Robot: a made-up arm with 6 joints. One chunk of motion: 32 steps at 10 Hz.
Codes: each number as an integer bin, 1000 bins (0 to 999) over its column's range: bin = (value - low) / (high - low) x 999, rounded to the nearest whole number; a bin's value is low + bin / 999 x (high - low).
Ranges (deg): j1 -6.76..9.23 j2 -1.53..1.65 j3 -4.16..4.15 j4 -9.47..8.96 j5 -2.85..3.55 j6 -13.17..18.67
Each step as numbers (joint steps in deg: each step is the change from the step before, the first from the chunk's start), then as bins.
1 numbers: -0.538 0.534 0.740 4.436 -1.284 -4.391
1 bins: 389 648 589 754 244 275
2 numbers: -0.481 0.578 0.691 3.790 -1.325 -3.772
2 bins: 392 662 583 719 238 295
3 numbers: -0.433 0.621 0.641 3.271 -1.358 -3.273
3 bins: 395 676 577 691 233 311
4 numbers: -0.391 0.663 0.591 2.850 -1.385 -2.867
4 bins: 398 689 571 668 229 323
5 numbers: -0.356 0.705 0.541 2.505 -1.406 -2.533
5 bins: 400 702 565 649 225 334
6 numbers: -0.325 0.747 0.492 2.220 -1.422 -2.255
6 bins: 402 715 559 634 223 342
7 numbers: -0.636 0.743 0.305 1.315 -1.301 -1.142
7 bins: 383 714 537 585 242 377
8 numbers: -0.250 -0.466 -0.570 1.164 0.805 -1.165
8 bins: 407 334 432 576 571 377
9 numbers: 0.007 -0.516 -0.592 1.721 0.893 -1.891
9 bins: 423 319 429 607 584 354
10 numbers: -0.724 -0.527 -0.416 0.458 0.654 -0.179
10 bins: 377 315 450 538 547 408
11 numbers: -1.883 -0.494 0.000 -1.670 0.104 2.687
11 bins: 305 325 500 423 461 498
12 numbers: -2.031 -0.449 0.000 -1.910 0.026 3.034
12 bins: 295 340 500 410 449 508
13 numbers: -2.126 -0.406 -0.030 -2.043 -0.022 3.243
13 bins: 290 353 496 403 441 515
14 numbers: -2.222 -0.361 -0.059 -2.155 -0.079 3.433
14 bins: 284 367 493 397 433 521
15 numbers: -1.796 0.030 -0.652 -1.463 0.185 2.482
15 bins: 310 490 422 434 474 491
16 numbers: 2.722 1.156 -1.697 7.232 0.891 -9.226
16 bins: 592 844 296 905 584 124
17 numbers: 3.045 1.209 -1.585 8.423 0.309 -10.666
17 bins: 613 860 310 970 493 79
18 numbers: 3.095 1.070 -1.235 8.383 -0.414 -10.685
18 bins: 616 817 352 968 380 78
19 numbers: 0.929 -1.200 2.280 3.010 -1.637 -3.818
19 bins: 480 104 774 676 189 293
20 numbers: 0.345 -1.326 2.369 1.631 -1.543 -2.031
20 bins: 444 64 785 602 204 349
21 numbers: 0.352 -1.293 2.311 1.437 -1.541 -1.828
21 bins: 444 74 778 591 204 356
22 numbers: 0.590 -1.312 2.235 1.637 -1.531 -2.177
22 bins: 459 68 769 602 206 345
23 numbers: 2.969 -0.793 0.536 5.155 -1.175 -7.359
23 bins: 608 232 565 793 261 182
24 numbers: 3.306 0.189 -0.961 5.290 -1.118 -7.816
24 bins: 629 540 385 800 270 168
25 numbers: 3.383 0.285 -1.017 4.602 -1.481 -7.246
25 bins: 634 570 378 763 214 186
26 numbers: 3.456 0.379 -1.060 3.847 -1.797 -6.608
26 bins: 638 600 373 722 164 206
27 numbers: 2.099 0.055 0.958 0.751 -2.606 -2.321
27 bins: 553 498 615 554 38 340
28 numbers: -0.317 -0.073 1.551 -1.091 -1.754 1.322
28 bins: 403 458 687 454 171 455
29 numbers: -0.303 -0.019 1.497 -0.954 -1.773 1.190
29 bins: 403 475 680 462 168 451
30 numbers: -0.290 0.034 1.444 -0.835 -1.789 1.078
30 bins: 404 491 674 468 166 447
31 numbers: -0.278 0.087 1.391 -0.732 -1.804 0.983
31 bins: 405 508 667 474 163 444
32 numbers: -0.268 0.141 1.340 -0.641 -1.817 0.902
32 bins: 406 525 661 479 161 442
